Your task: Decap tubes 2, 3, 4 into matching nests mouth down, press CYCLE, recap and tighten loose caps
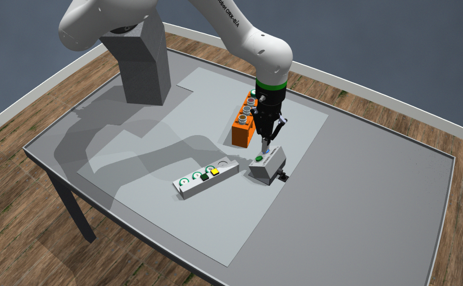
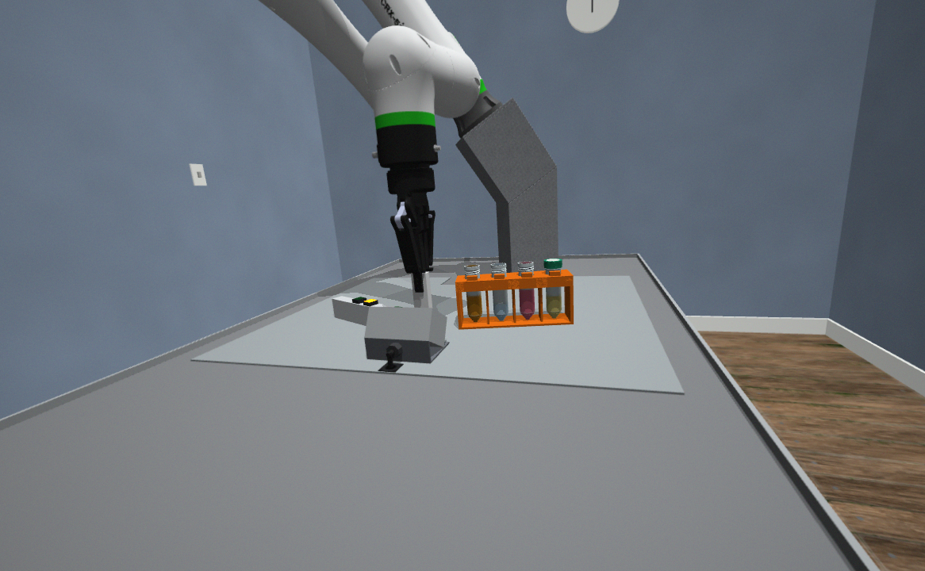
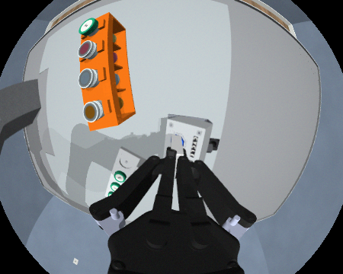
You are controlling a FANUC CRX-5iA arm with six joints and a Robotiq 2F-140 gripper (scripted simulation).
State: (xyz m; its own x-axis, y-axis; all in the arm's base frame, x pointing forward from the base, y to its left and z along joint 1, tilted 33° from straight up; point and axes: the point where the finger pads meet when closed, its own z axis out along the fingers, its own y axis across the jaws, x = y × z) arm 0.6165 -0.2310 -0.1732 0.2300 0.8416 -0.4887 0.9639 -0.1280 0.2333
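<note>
Now: hand 40 mm above the blue key. Round my hand: grey key box 20 mm ahead, 30 mm to the right, 50 mm below; tube 110 mm behind, 80 mm to the left, 50 mm below; green key 10 mm behind, 40 mm to the right, 30 mm below.
</note>
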